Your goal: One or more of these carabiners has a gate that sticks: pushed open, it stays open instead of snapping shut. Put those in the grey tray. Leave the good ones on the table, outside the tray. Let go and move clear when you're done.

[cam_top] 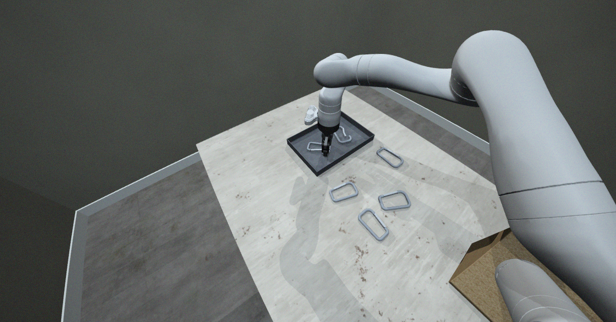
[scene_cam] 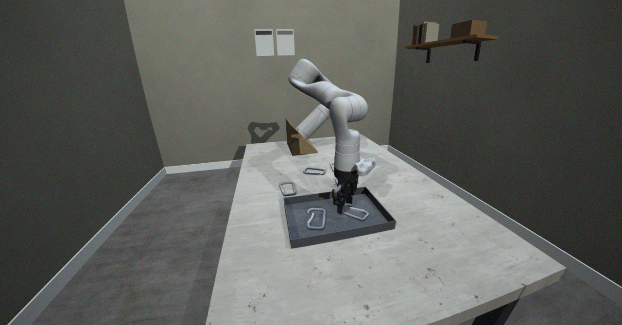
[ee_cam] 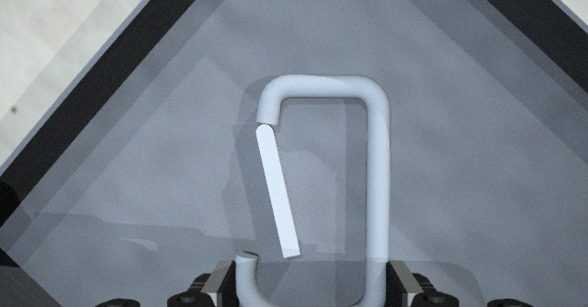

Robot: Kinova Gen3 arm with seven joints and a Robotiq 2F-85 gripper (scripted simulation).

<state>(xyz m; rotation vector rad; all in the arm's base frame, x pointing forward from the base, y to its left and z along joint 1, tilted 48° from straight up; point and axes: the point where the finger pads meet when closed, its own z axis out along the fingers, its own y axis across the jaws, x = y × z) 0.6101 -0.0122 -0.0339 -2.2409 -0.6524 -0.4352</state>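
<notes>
Now: the grey tray 5 cm to the right of my hand, 2 cm ahead of it and 1 cm below it.
</notes>
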